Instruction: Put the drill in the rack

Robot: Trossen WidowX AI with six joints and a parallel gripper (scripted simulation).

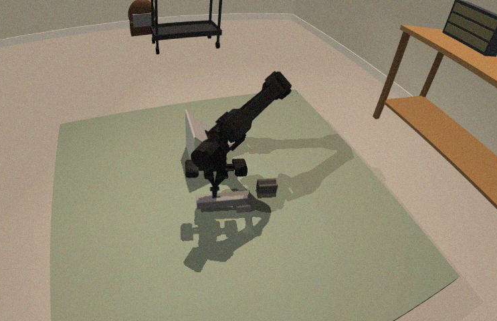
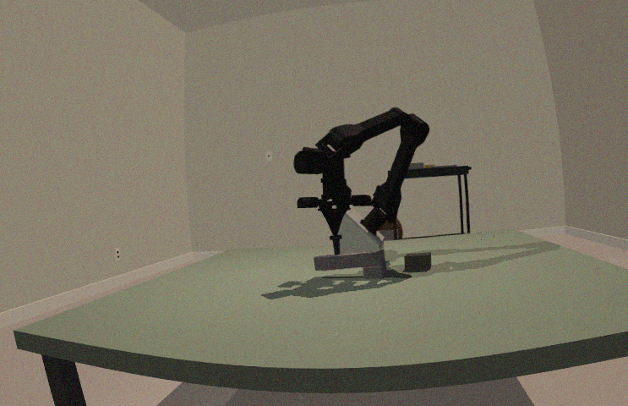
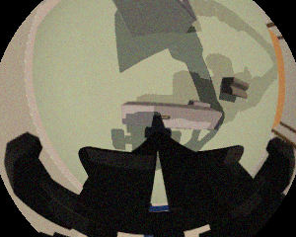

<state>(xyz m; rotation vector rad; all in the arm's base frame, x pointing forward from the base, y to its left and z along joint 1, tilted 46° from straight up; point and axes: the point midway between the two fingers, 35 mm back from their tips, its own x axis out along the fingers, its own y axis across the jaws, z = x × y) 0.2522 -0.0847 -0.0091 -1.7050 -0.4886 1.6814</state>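
My gripper tip is now 3 cm above the dark key. Also, from my gripper tip: rack: 4 cm behind, 22 cm to the left, 9 cm below; then grey block: 4 cm to the left, 8 cm below; then drill: 1 cm ahead, 6 cm to the left, 7 cm below.
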